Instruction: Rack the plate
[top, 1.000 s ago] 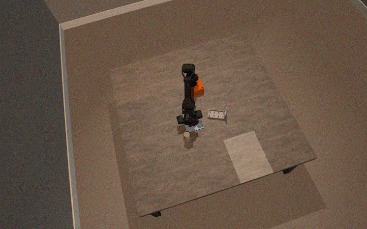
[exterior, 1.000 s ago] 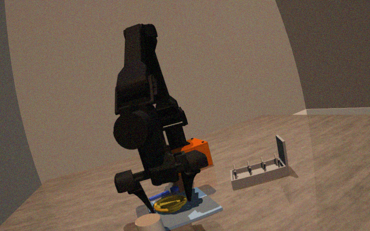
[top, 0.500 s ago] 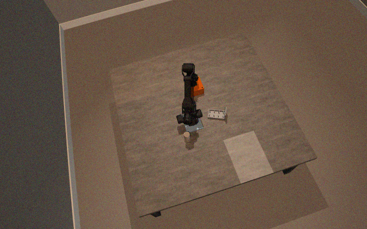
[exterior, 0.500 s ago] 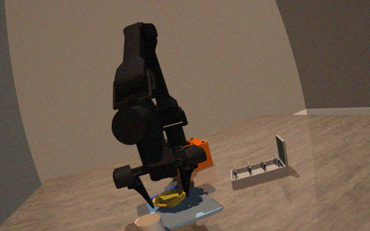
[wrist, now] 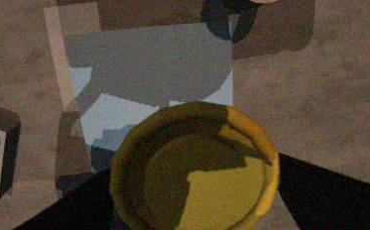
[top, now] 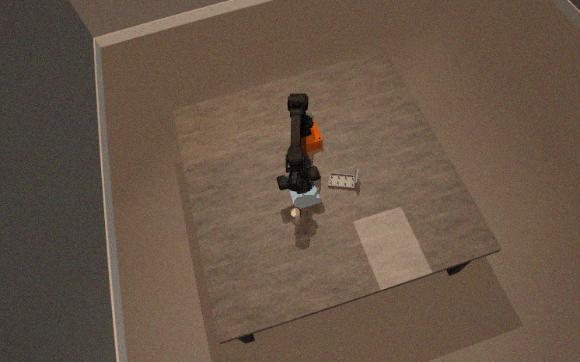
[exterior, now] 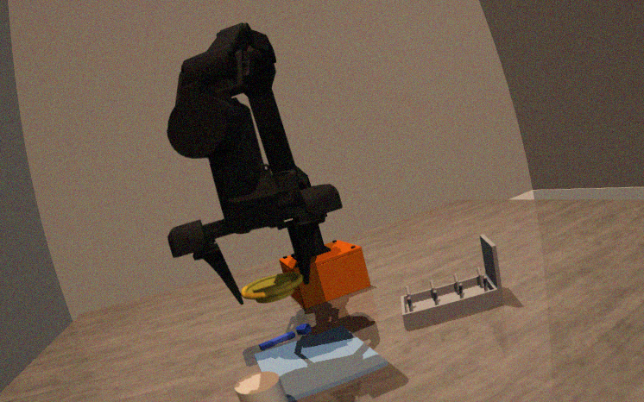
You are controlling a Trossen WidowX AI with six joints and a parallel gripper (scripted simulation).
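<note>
Right now my gripper tip is 1 cm past the grey dish rack, 22 cm to the right of it and 8 cm above it. Round my gripper tip: cream cup: 10 cm ahead, 5 cm to the right, 8 cm below; light blue mat: 1 cm behind, 2 cm to the left, 10 cm below; yellow plate: 1 cm above.
</note>
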